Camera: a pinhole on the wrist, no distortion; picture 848 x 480 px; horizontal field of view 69.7 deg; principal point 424.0 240.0 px. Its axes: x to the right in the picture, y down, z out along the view. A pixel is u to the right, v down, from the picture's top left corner.
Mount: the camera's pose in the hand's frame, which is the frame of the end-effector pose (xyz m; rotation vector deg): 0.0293 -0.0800 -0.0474 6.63 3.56 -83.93
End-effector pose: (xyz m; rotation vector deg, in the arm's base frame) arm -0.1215 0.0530 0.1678 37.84 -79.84 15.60
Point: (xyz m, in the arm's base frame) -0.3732 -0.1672 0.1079
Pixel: 296.0 125.7
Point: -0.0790 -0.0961 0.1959
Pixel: 692.2 436.5
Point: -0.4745 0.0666 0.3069
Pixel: outside the picture
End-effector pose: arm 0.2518 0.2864 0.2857 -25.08 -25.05 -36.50
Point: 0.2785 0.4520 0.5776
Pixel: 113.0 401.1
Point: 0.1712 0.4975 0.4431
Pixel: 37.0 75.8
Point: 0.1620 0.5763 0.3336
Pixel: outside the picture
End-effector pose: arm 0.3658 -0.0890 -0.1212 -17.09 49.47 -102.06
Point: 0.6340 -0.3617 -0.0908
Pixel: outside the picture
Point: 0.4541 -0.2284 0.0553
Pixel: 260.3 333.4
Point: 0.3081 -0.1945 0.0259
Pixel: 545.5 461.9
